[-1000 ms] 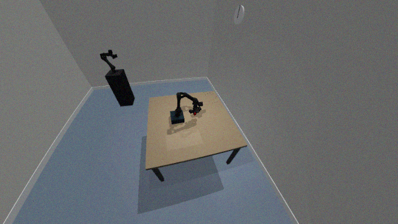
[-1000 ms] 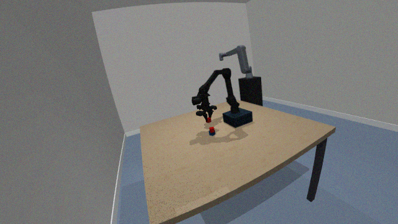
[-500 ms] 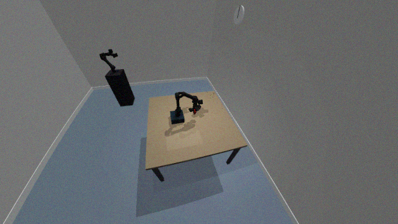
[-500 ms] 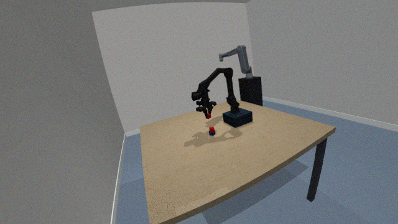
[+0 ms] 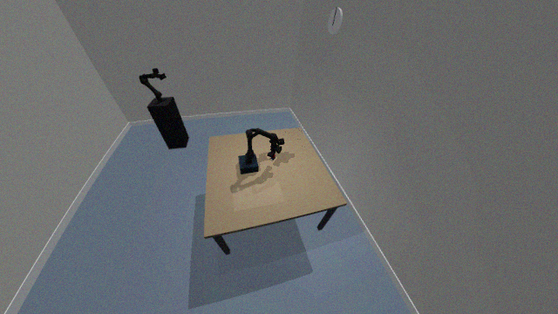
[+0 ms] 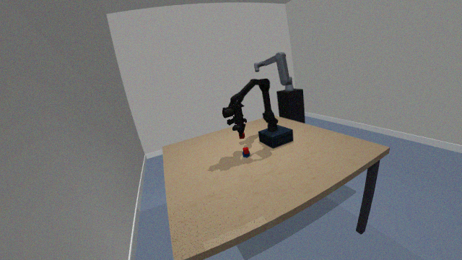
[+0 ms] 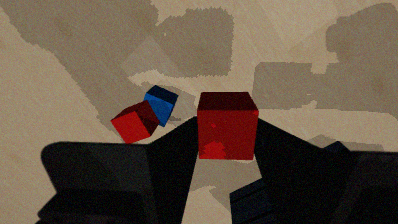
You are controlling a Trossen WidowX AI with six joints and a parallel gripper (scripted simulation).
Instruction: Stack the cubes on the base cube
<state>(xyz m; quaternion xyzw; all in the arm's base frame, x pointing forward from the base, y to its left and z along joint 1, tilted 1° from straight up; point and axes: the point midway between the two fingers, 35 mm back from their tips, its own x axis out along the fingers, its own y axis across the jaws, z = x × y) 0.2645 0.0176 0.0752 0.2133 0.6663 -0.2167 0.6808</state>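
Right now the blue base cube is 11 cm below my gripper tip, 8 cm to the left of it and 2 cm ahead of it.
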